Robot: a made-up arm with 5 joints.
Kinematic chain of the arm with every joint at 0, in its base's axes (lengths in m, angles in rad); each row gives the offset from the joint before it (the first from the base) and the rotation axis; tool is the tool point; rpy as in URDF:
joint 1: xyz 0 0 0.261 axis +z
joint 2: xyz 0 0 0 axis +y
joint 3: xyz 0.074 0 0.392 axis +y
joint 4: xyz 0.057 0 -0.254 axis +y
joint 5: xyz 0.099 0 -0.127 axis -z
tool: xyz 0 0 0 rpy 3.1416 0 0
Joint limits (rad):
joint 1: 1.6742..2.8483
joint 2: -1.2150..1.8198
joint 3: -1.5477..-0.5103
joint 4: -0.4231..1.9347
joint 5: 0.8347..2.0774
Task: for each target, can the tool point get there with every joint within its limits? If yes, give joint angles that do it. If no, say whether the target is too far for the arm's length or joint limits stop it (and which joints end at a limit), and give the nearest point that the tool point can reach.
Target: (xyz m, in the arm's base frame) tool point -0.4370 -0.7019 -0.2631
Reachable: no: too far | nearest point -0.2062 0.0623 -0.2631 | short by 0.798 m
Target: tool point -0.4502 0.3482 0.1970
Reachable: yes | joints 2.4832 0.6719 -1.1888 0.5700 1.4787
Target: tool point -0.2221 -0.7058 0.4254
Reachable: no: joint limits stop it (at a limit: joint 1, joint 2, joint 3, joint 4) | nearest point 0.0418 -0.4030 0.8465 | short by 0.582 m
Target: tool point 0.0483 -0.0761 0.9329
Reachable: yes | joints 2.1362 -0.9081 -1.4016 -0.0202 1.4247
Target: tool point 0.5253 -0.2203 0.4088
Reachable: no: joint limits stop it (at a limit: joint 2, joint 3, joint 4) | nearest point 0.3737 -0.1567 0.8465 | short by 0.468 m
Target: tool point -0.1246 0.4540 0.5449
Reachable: yes | joints 1.8386 -0.0245 -1.0942 0.5263 1.4083
